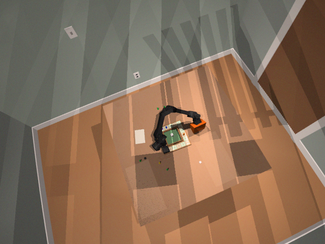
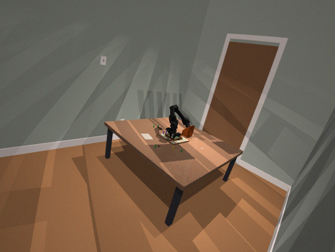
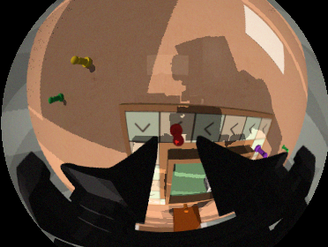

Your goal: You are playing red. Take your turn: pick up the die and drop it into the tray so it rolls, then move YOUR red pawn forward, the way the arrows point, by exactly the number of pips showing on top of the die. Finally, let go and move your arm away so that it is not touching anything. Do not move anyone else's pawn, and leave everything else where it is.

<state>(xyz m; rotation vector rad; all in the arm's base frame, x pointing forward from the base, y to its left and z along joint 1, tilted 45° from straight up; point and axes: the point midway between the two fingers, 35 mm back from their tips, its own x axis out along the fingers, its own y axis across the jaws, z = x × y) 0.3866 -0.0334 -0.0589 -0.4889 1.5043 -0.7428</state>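
Now: gripper tip 10 mm above the red pawn. The rest, counted from my gripper tip: grey-white die 120 mm behind, 70 mm to the right, 20 mm below; green felt tray 120 mm behind, 50 mm to the right, 40 mm below; purple pawn 70 mm behind, 170 mm to the right, 10 mm below.
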